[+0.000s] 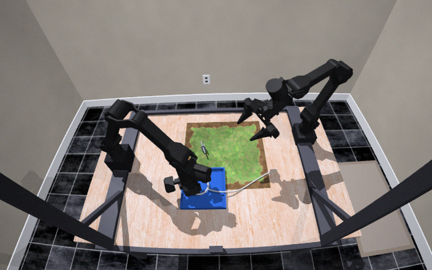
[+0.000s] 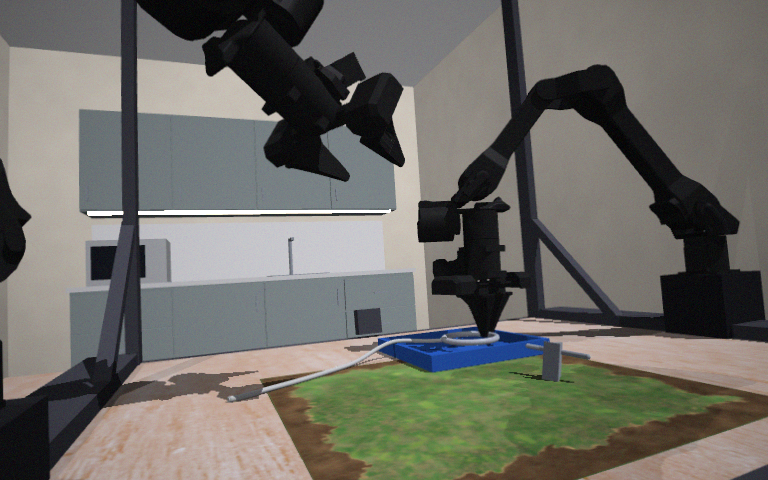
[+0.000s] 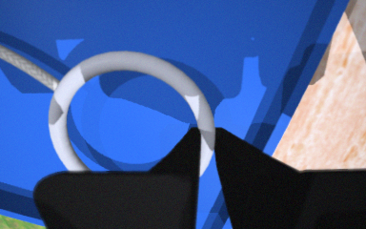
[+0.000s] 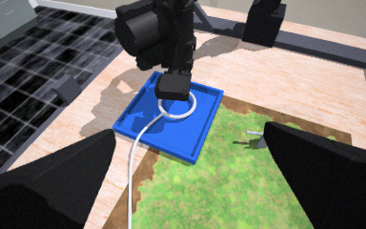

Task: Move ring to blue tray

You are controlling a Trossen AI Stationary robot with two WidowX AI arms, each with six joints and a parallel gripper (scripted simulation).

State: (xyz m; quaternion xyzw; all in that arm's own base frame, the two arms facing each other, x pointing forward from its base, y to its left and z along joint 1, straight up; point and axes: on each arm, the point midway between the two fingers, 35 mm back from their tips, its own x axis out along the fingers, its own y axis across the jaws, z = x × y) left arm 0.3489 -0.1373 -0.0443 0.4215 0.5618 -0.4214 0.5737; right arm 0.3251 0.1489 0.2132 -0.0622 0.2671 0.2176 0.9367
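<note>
Now: left hand 4 cm to the left of the pale grey ring, 3 cm above it and 1 cm short of it. Also, from my left hand: green mat 18 cm to the right, 17 cm ahead, 6 cm below; then grey stake 20 cm ahead, 9 cm to the right, 3 cm below; then blue tray 6 cm to the right, 4 cm below.
</note>
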